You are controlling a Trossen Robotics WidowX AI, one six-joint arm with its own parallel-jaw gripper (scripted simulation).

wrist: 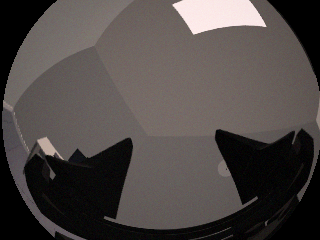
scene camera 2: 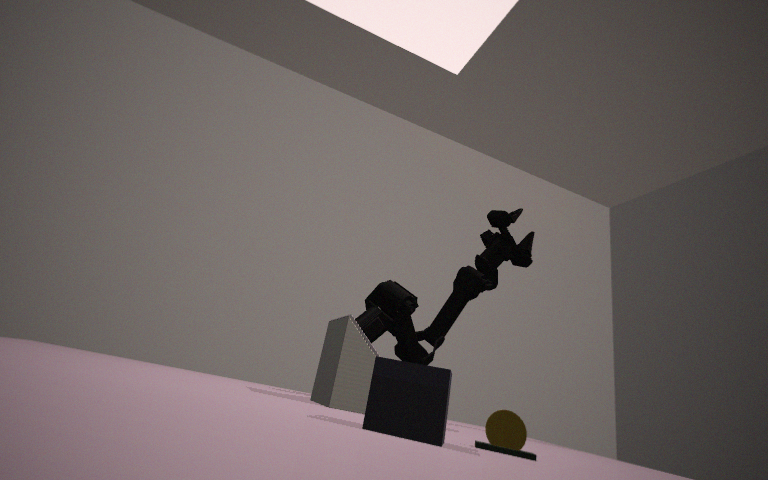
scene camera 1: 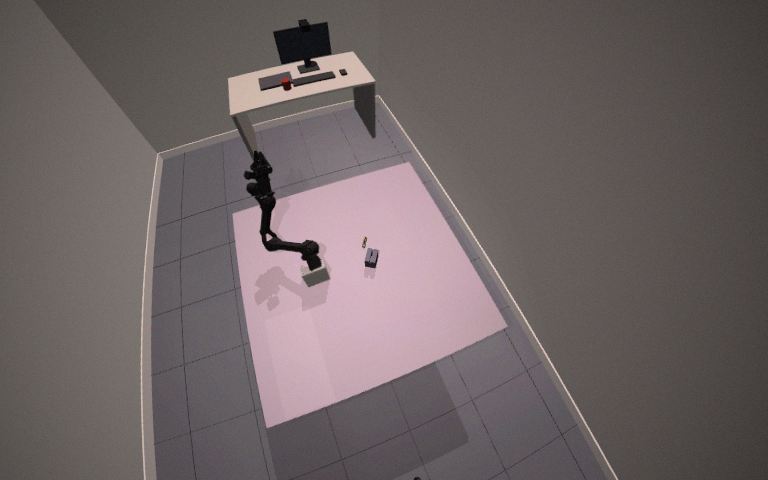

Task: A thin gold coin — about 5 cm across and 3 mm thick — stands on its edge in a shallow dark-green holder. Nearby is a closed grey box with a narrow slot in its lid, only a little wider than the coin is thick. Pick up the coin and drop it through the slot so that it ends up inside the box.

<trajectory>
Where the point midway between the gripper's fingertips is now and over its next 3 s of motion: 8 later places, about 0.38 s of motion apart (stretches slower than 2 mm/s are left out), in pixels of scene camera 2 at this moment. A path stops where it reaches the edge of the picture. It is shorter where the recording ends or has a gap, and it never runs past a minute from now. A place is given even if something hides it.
My gripper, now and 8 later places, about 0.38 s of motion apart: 527, 220; 537, 198; 559, 152; 578, 141; 579, 197; 535, 314; 512, 367; 509, 392; 509, 405
</trajectory>
